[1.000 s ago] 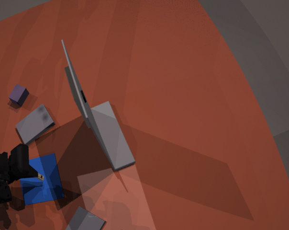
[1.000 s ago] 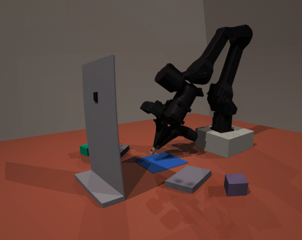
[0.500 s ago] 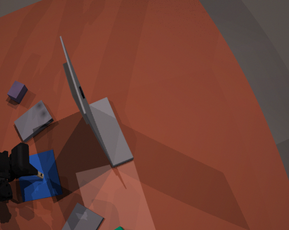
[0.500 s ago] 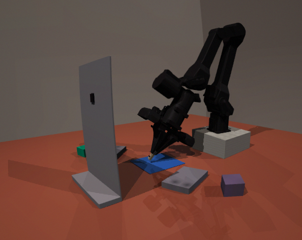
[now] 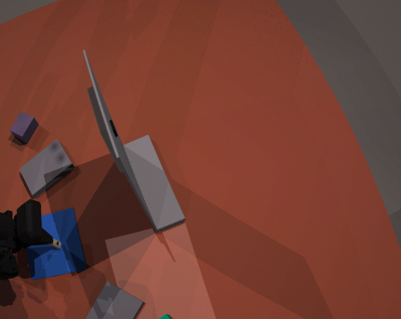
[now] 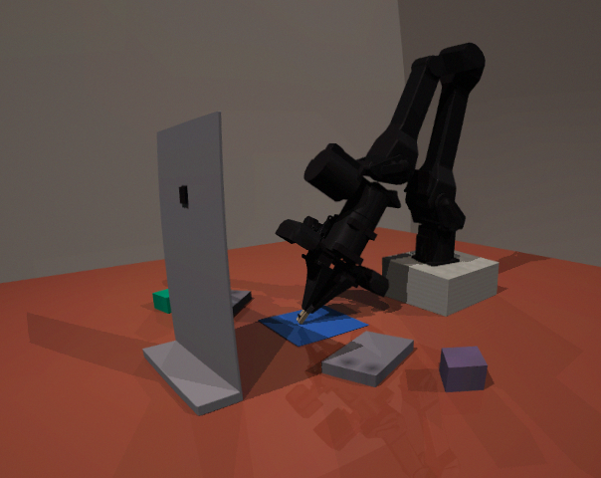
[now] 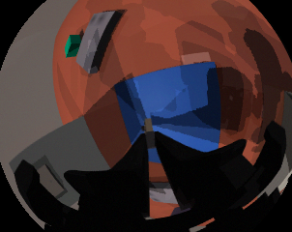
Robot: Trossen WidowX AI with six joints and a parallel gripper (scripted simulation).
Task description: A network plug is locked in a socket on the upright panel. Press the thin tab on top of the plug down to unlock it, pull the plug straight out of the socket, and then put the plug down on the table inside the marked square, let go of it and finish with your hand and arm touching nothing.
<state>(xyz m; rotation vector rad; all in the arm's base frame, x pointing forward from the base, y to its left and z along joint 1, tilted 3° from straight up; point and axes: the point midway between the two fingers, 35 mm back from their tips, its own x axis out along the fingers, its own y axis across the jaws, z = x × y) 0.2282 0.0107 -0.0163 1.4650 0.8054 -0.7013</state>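
The blue marked square is 20 mm below my gripper tip and 10 mm behind it. Round my gripper tip: green block 190 mm ahead, 170 mm to the right, 10 mm below; then grey upright panel 180 mm ahead, 110 mm above, 90 mm to the left; then network plug right at my gripper tip.
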